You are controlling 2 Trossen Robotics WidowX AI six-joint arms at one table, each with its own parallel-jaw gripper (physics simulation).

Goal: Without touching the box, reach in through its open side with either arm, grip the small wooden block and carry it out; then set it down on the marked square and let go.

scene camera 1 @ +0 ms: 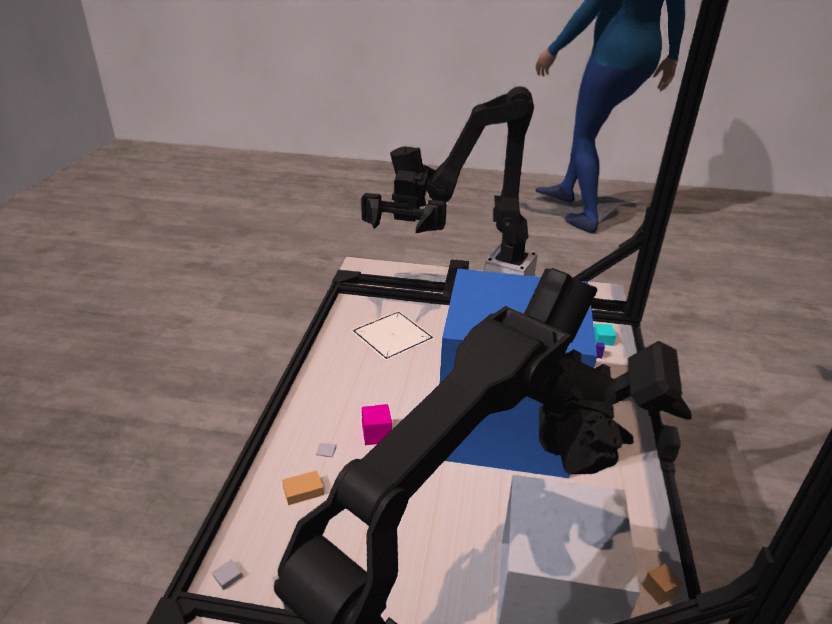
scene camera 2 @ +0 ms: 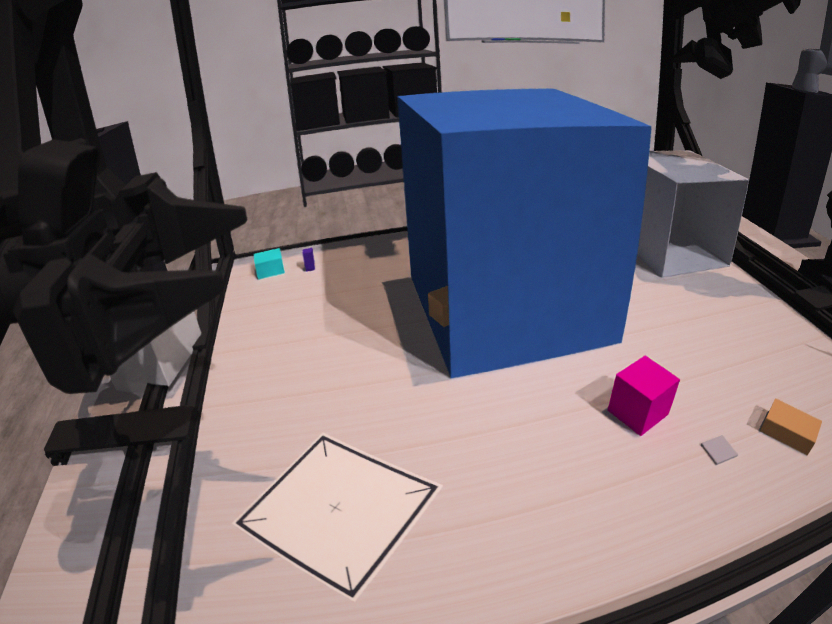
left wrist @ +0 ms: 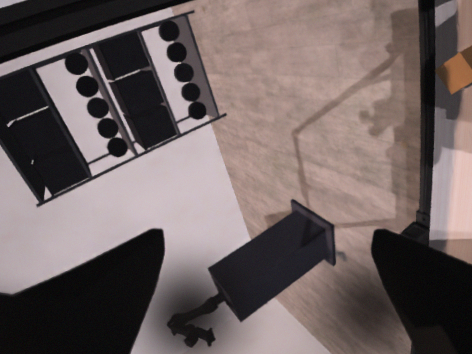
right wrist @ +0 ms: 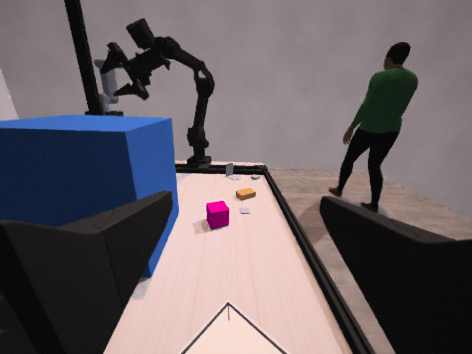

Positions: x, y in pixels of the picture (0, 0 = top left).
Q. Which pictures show my left gripper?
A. Scene camera 1, scene camera 2, the left wrist view and the right wrist view: all of them.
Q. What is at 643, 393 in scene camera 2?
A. A magenta cube.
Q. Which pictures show my right gripper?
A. Scene camera 1, scene camera 2 and the right wrist view only.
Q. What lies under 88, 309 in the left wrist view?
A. My left gripper.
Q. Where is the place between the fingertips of my left gripper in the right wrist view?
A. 107, 84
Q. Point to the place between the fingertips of my right gripper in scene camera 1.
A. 394, 228
